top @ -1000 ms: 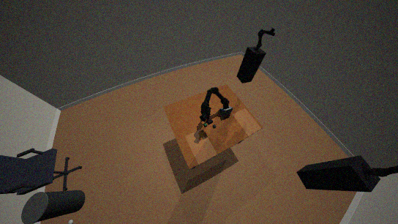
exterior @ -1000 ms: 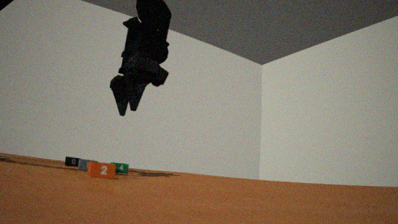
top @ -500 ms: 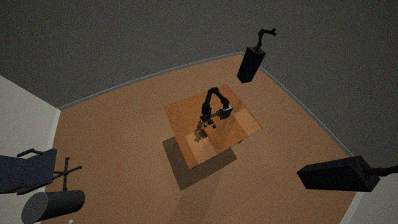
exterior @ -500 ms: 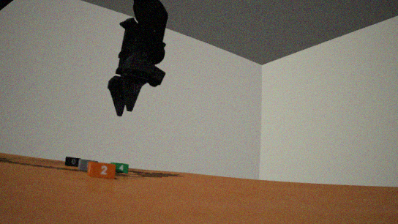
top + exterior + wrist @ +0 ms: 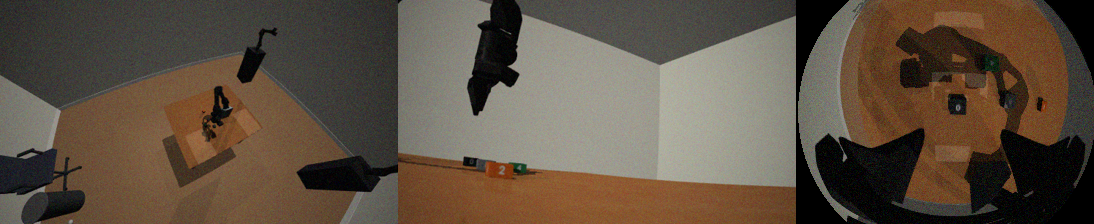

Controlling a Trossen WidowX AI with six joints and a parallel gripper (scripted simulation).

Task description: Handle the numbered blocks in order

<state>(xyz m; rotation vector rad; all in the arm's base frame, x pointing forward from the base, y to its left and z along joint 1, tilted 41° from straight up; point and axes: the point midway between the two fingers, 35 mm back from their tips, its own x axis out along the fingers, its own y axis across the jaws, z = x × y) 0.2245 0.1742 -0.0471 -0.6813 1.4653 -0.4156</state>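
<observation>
The black block lies 11 cm below my gripper tip. From my gripper tip the other things lie so: orange block: 5 cm ahead, 25 cm to the right, 11 cm below; then green block: 10 cm ahead, 5 cm to the right, 11 cm below; then grey block: 3 cm ahead, 11 cm to the right, 11 cm below.
</observation>
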